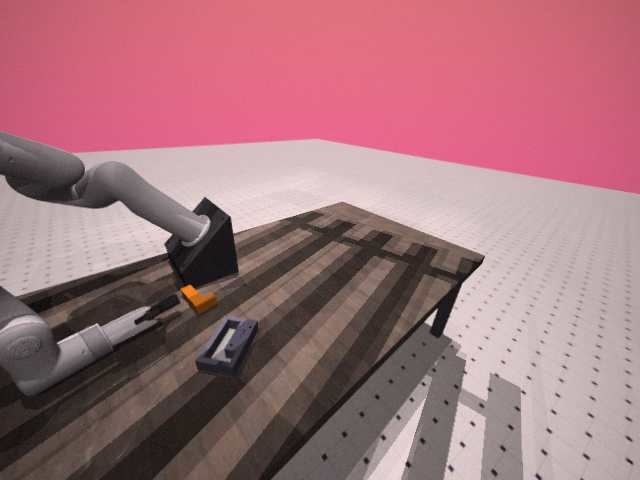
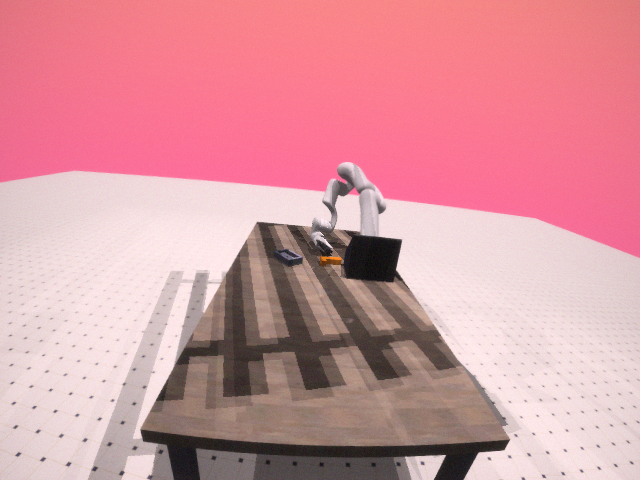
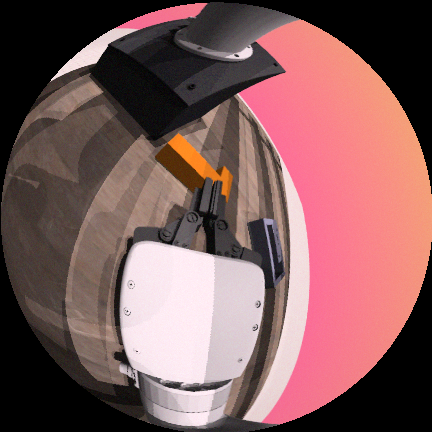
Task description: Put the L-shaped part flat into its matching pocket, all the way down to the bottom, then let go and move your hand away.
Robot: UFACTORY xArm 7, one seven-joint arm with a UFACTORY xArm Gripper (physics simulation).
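Places are measured from the arm's base along level axes (x back, y left, z down), in metres.
Where they show: gripper, fingertip midpoint: (image 1: 177,298) (image 2: 328,251) (image 3: 209,187); arm's base, link origin: (image 1: 196,231) (image 2: 369,245) (image 3: 213,40).
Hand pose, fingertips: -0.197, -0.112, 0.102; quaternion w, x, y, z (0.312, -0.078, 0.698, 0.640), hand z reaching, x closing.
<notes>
Things, the pixels of their top centre, and the offset from my fingertips, as dx, dy, dz. Level surfaces: height alone.
- orange L-shaped part, top centre: (image 3: 205,161) (image 1: 198,292) (image 2: 331,259) +0.019, +0.055, +0.019
- wooden table, surface height: dz +0.049
- dark blue pocket block, top centre: (image 3: 276,250) (image 1: 229,338) (image 2: 288,253) -0.209, +0.079, +0.012
The orange L-shaped part (image 1: 199,299) (image 2: 330,260) (image 3: 181,160) lies flat on the wooden table (image 1: 366,295) (image 2: 318,381), just in front of the arm's black base block. The dark blue pocket block (image 1: 248,329) (image 2: 289,257) (image 3: 268,250) sits a short way nearer the table edge, with its pocket empty. My gripper (image 1: 175,301) (image 2: 327,249) (image 3: 209,187) lies low over the table with its fingers shut together and nothing between them. Its fingertips point at the part's side and are very close to it; I cannot tell whether they touch.
The black wedge-shaped base block (image 1: 209,248) (image 2: 371,257) (image 3: 169,88) with the grey arm on it stands right behind the part. The table's edge runs close beyond the pocket block.
</notes>
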